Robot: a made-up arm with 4 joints.
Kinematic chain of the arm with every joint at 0, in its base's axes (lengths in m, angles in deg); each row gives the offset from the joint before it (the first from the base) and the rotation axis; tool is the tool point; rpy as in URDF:
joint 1: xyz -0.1 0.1 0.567 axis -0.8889 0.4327 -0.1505
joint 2: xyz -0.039 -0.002 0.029 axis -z
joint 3: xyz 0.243 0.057 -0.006 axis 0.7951 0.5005 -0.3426
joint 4: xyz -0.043 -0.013 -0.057 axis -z
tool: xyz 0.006 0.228 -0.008 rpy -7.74 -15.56 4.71
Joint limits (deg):
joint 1: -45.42..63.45
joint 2: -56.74..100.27
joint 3: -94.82..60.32
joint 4: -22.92..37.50
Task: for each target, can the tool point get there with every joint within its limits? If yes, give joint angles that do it. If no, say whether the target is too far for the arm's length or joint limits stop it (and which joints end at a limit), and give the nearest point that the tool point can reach.
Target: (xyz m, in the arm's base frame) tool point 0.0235 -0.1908 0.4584
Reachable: yes | joints 18.63 82.94 -55.86 12.12
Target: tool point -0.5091 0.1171 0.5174
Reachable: no: joint limits stop it (at a limit: joint 1, joint 2, joint 4) | nearest point -0.3064 0.1863 0.3903 | short by 0.249 m
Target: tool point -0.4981 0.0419 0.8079
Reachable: no: joint limits stop it (at a limit: joint 1, joint 2, joint 4) | nearest point -0.3458 0.2325 0.8156 | short by 0.244 m
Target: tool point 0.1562 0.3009 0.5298
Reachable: yes | joints -32.96 -2.10 -75.33 11.06
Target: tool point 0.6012 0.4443 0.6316
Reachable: no: too far | nearest point 0.2556 0.2826 0.5991 | short by 0.383 m
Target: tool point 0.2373 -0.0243 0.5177
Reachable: yes | joints 55.05 49.18 26.26 18.02
